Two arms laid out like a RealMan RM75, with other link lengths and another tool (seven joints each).
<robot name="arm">
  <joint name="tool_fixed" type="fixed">
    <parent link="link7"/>
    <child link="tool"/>
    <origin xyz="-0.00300 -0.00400 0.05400" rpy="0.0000 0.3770 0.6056"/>
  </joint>
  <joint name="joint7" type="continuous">
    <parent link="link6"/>
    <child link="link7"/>
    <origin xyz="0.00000 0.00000 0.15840"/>
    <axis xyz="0 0 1"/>
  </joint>
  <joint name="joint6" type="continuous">
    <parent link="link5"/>
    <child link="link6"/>
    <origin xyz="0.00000 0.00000 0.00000"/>
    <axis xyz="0 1 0"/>
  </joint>
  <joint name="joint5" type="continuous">
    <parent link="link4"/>
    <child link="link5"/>
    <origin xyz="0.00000 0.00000 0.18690"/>
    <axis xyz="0 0 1"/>
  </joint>
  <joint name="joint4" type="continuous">
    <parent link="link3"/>
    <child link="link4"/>
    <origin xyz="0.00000 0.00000 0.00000"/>
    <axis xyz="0 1 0"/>
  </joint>
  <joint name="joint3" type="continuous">
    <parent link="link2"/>
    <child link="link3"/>
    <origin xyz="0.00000 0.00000 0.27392"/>
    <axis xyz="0 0 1"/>
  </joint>
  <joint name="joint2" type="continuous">
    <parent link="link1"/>
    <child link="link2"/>
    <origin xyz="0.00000 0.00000 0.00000"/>
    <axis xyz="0 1 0"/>
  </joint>
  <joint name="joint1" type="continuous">
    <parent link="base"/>
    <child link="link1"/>
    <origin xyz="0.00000 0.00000 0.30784"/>
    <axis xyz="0 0 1"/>
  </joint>
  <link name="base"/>
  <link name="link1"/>
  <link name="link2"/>
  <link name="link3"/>
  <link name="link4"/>
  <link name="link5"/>
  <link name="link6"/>
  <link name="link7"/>
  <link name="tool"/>
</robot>
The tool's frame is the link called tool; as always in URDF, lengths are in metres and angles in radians. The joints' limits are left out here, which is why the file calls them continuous.
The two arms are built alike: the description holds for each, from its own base.
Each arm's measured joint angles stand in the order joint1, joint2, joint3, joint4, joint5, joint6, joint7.
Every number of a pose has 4 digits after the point. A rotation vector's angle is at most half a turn.
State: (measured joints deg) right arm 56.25 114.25 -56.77 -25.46 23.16 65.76 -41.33; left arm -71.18 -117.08 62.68 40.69 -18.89 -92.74 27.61
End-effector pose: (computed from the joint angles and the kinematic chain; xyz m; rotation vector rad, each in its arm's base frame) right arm 0.2791 0.4314 -0.0158 -1.9519 2.0650 -0.7015; left arm -0.1486 0.4207 -0.0041 -2.9783 -0.2273 0.3230
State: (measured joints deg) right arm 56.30 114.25 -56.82 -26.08 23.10 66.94 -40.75; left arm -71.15 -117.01 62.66 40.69 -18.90 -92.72 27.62
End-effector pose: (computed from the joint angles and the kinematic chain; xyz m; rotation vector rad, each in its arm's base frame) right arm 0.2772 0.4299 -0.0151 -1.9498 2.0761 -0.7095; left arm -0.1489 0.4210 -0.0036 -2.9770 -0.2280 0.3225
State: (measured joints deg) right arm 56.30 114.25 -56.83 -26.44 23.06 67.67 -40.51; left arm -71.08 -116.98 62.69 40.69 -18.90 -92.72 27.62
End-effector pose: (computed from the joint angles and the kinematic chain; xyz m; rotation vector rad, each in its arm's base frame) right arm 0.2763 0.4288 -0.0147 -1.9496 2.0821 -0.7158; left arm -0.1495 0.4210 -0.0033 -2.9765 -0.2295 0.3234
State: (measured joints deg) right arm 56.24 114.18 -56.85 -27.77 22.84 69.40 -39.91; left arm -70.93 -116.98 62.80 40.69 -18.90 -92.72 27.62
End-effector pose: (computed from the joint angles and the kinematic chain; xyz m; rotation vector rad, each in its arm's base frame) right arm 0.2738 0.4280 -0.0117 -1.9479 2.0885 -0.7249; left arm -0.1508 0.4205 -0.0033 -2.9767 -0.2318 0.3261
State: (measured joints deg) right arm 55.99 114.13 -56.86 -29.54 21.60 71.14 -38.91; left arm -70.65 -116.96 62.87 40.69 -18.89 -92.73 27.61
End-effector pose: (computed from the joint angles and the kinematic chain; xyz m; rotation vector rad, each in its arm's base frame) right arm 0.2746 0.4275 -0.0061 -1.9293 2.0872 -0.7419; left arm -0.1530 0.4199 -0.0031 -2.9763 -0.2385 0.3287
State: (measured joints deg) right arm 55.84 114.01 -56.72 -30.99 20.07 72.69 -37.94; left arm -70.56 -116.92 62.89 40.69 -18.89 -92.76 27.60
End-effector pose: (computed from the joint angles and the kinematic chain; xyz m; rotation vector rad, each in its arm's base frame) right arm 0.2765 0.4272 0.0003 -1.9045 2.0851 -0.7609; left arm -0.1538 0.4197 -0.0028 -2.9758 -0.2412 0.3298
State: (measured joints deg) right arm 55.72 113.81 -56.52 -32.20 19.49 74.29 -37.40; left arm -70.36 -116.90 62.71 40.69 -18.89 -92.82 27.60
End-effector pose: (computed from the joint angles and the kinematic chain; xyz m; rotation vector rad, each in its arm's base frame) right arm 0.2763 0.4264 0.0051 -1.8932 2.0909 -0.7705; left arm -0.1551 0.4191 -0.0026 -2.9758 -0.2497 0.3270
